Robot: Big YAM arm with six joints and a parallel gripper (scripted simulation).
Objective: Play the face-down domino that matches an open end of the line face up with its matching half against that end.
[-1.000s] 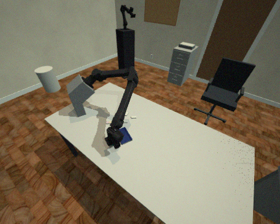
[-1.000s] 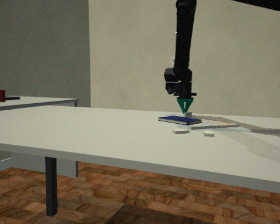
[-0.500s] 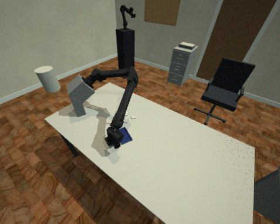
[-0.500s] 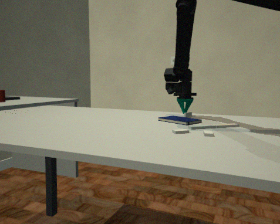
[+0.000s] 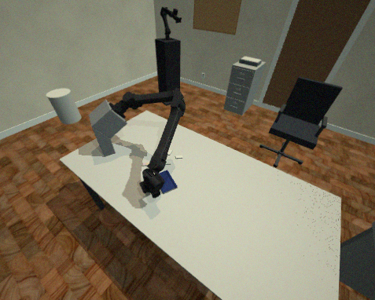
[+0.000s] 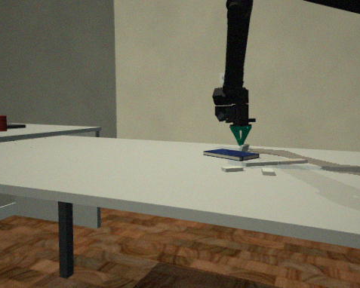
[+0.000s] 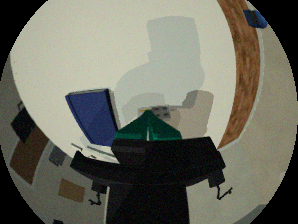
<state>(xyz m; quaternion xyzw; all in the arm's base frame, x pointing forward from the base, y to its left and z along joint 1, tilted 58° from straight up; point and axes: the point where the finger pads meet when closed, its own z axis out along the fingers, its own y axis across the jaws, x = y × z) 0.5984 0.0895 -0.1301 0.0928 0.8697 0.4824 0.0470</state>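
Right now my hand is 1 cm past the white domino, 1 cm to the left of it and 2 cm above it. Round my hand: book 3 cm behind, 12 cm to the left, 2 cm below.
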